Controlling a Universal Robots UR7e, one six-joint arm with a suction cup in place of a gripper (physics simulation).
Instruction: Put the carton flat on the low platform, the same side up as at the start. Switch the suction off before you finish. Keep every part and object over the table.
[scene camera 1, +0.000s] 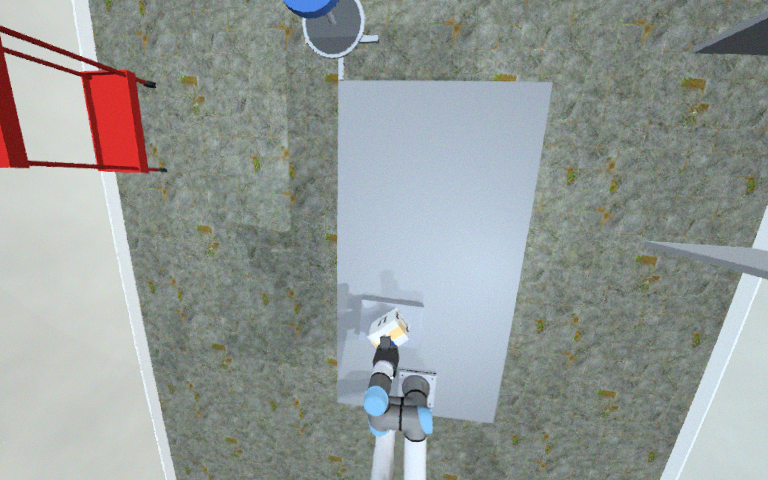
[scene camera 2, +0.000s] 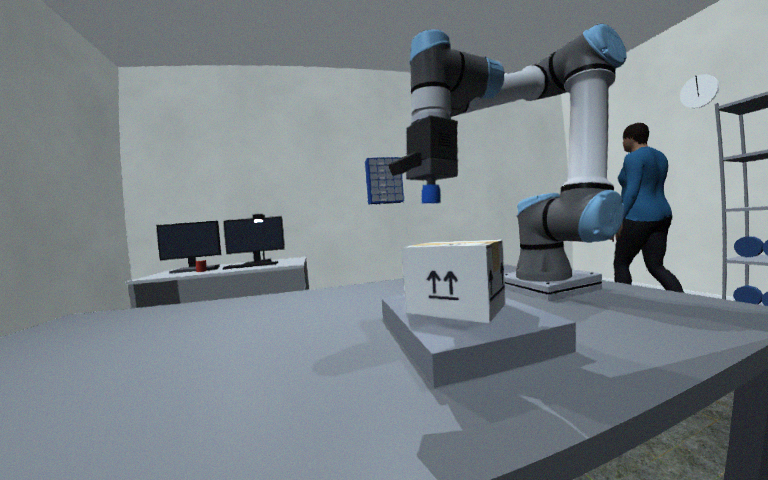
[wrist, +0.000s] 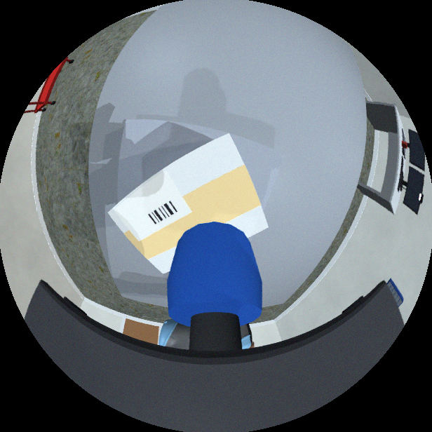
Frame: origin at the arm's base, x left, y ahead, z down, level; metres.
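Where they show: hand at its tool point: (scene camera 2: 431, 202); arm's base at its link origin: (scene camera 1: 415, 386) (scene camera 2: 543, 275).
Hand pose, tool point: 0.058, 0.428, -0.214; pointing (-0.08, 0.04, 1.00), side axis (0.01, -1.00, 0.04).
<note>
Things, the pixels of their top centre, and the offset from my tool point, as dx, dy, dz. Level surfaces: height alone.
- white carton at its top centre: (scene camera 2: 452, 243) (scene camera 1: 388, 338) +0.023, -0.026, +0.081
- low grey platform at its top centre: (scene camera 2: 458, 308) (scene camera 1: 390, 324) +0.024, -0.031, +0.208
- grey table at its surface level: dz +0.256
The white carton (scene camera 1: 380, 325) (scene camera 2: 447, 283) (wrist: 215, 195) stands flat on the low grey platform (scene camera 1: 412, 336) (scene camera 2: 504, 360) (wrist: 134, 131). It is turned at an angle to the platform's edges. In the second scene view its two printed arrows point up, and a yellow tape strip crosses its top. In the wrist view a barcode label shows on its top. My gripper, a blue suction cup (scene camera 2: 431, 194) (wrist: 215, 272), is open and holds nothing. It hangs above the carton with a clear gap between them. In the first scene view the arm mostly hides the cup.
The platform stands on the grey table (scene camera 1: 436, 186) (scene camera 2: 198, 384), near the table's left edge in the first scene view. The arm's base (scene camera 1: 432, 390) (scene camera 2: 552, 281) stands close to the platform. A desk with two monitors (scene camera 2: 188, 240) is in the background. A person (scene camera 2: 645, 186) is behind the arm.
</note>
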